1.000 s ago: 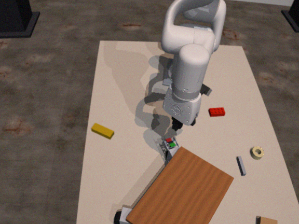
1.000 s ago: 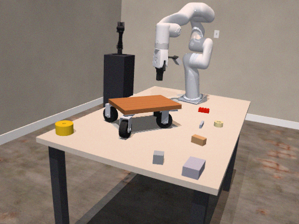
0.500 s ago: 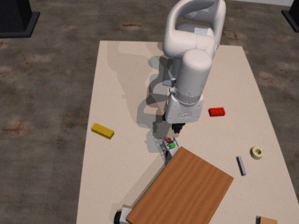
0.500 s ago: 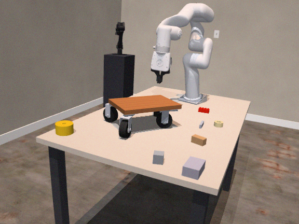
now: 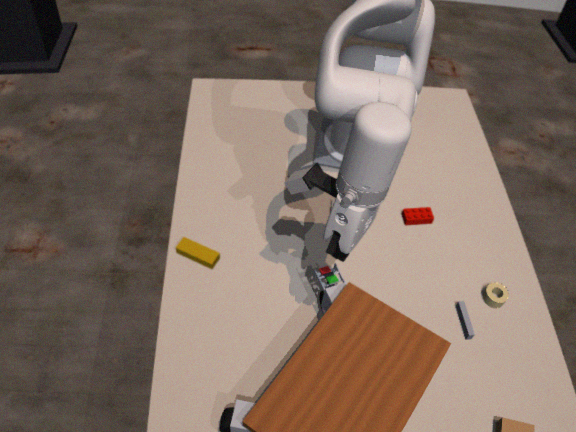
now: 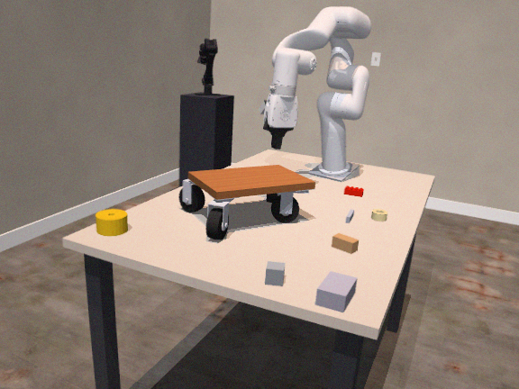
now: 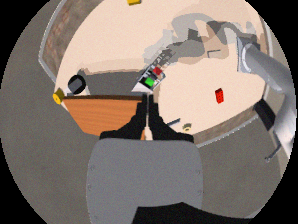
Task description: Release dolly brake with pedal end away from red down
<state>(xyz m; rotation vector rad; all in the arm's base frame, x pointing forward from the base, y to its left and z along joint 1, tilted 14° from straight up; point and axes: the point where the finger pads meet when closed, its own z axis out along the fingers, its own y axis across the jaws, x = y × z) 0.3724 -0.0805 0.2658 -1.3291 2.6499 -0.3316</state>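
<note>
The caster brake pedal lies 10 mm behind my hand and 110 mm below it. Round my hand: yellow block: 120 mm behind, 250 mm to the right, 180 mm below; then red brick: 210 mm behind, 230 mm to the left, 170 mm below; then grey bar: 50 mm ahead, 270 mm to the left, 180 mm below.
</note>
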